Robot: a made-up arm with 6 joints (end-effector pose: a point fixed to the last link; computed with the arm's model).
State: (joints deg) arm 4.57 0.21 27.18 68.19 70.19 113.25
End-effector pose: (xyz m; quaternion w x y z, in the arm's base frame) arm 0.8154 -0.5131 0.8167 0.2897 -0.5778 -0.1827 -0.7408
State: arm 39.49 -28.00 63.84 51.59 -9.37 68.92
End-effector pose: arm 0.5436 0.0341 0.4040 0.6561 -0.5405 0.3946 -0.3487
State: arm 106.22 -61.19 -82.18 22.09 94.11 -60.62
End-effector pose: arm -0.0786 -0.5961 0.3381 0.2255 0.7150 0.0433 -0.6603
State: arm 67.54 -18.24 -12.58 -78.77 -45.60 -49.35
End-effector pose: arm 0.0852 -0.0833 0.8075 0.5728 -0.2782 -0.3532 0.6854
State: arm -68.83 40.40 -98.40 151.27 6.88 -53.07
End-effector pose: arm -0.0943 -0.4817 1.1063 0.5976 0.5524 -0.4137 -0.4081
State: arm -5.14 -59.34 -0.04 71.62 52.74 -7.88
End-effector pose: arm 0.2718 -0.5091 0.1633 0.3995 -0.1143 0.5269 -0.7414
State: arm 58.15 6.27 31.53 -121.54 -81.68 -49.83
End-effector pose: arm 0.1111 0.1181 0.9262 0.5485 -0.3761 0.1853 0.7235
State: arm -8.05 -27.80 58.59 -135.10 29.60 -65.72
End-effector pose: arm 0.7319 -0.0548 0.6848 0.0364 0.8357 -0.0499 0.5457
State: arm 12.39 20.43 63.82 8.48 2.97 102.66
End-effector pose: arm 0.5717 -0.2470 0.8483 0.3022 -0.8457 0.0679 -0.4346
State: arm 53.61 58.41 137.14 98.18 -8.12 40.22
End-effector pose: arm 0.6585 0.6049 0.6223 0.7589 -0.5051 -0.3876 -0.1367
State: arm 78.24 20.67 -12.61 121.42 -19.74 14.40
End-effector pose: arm 0.2404 -0.2133 1.3669 0.6957 0.6715 -0.1702 0.1904
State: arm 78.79 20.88 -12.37 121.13 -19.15 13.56
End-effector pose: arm 0.2308 -0.2150 1.3689 0.6922 0.6718 -0.1741 0.1981
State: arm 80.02 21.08 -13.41 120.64 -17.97 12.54
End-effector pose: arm 0.2157 -0.2352 1.3654 0.6773 0.6814 -0.1841 0.2075
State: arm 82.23 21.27 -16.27 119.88 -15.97 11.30
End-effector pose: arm 0.1935 -0.2811 1.3513 0.6454 0.7032 -0.2021 0.2193
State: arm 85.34 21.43 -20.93 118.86 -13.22 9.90
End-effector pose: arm 0.1689 -0.3502 1.3206 0.5952 0.7352 -0.2253 0.2334
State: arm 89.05 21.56 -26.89 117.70 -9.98 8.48
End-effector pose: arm 0.1491 -0.4316 1.2707 0.5300 0.7717 -0.2485 0.2487
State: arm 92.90 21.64 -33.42 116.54 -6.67 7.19
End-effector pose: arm 0.1419 -0.5111 1.2053 0.4574 0.8065 -0.2663 0.2633
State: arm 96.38 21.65 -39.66 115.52 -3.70 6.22
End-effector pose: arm 0.1496 -0.5764 1.1355 0.3878 0.8355 -0.2760 0.2745
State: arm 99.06 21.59 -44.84 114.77 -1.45 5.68
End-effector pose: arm 0.1668 -0.6215 1.0749 0.3310 0.8568 -0.2785 0.2808
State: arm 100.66 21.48 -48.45 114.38 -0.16 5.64
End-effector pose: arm 0.1850 -0.6471 1.0328 0.2938 0.8705 -0.2767 0.2816
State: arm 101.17 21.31 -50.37 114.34 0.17 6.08
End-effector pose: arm 0.1980 -0.6576 1.0121 0.2776 0.8782 -0.2735 0.2774
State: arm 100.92 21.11 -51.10 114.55 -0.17 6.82
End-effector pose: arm 0.2054 -0.6593 1.0066 0.2760 0.8819 -0.2704 0.2701
